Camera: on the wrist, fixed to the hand. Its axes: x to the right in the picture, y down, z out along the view.
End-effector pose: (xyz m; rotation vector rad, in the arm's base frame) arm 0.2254 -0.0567 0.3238 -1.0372 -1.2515 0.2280
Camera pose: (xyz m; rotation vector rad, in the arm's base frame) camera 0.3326 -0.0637 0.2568 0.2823 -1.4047 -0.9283
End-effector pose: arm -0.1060 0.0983 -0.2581 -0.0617 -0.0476 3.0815
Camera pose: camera -0.0963 0.0142 -0.3522 -0.2664 0.1674 1.4831
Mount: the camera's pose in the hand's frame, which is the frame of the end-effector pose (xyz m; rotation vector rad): -0.0110 0.0864 -0.0919 0.2170 0.2694 -1.5678
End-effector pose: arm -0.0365 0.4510 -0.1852 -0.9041 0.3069 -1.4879
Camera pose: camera -0.0386 0.4174 -0.3073 -0.7163 -0.5360 -2.9997
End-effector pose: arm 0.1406 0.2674 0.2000 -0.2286 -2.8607 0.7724
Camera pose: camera 0.1788 0.3836 0.2329 1.5371 -1.7619 0.5259
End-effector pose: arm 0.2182 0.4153 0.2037 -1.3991 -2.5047 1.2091
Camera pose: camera 0.3204 0.4889 0.2164 0.5189 -2.0897 0.7103
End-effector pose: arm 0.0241 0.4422 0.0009 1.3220 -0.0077 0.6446
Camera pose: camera -0.0551 0.5285 0.0490 1.0349 1.2184 -0.5502
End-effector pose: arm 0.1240 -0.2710 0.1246 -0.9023 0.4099 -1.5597
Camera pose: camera 0.1140 -0.3000 0.0018 0.7828 0.4401 2.9314
